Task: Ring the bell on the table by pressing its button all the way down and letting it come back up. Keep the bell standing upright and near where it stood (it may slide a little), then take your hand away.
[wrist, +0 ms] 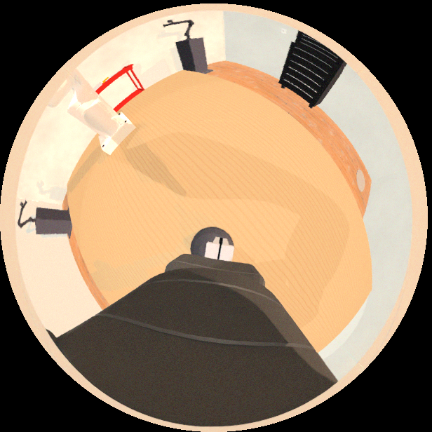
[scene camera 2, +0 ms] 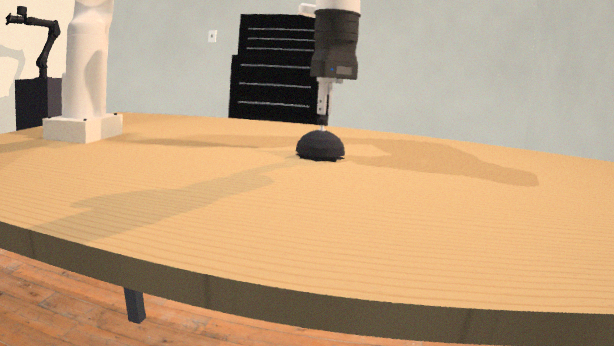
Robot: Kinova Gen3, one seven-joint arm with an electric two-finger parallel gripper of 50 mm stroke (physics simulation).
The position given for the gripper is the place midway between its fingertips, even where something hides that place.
Labels:
The gripper shows in the wrist view (219,245) and in scene camera 2 (323,114).

